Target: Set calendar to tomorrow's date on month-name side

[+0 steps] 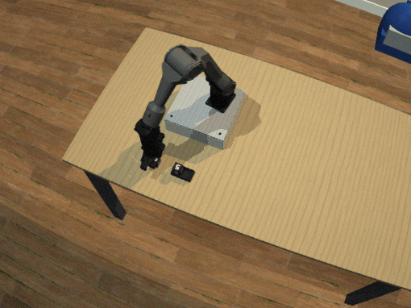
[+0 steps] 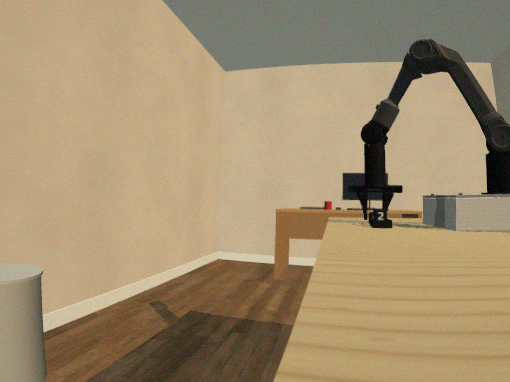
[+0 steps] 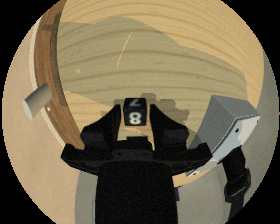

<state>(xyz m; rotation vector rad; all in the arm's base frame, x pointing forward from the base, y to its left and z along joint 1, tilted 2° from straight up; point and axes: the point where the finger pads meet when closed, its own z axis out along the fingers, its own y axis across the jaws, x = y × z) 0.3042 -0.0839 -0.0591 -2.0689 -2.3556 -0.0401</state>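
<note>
The black calendar cube is 90 mm to the left of my hand, 10 mm behind it and 10 mm above it. From my hand the other things lie so: calendar tray: 110 mm to the left, 20 mm behind, 10 mm below.
</note>
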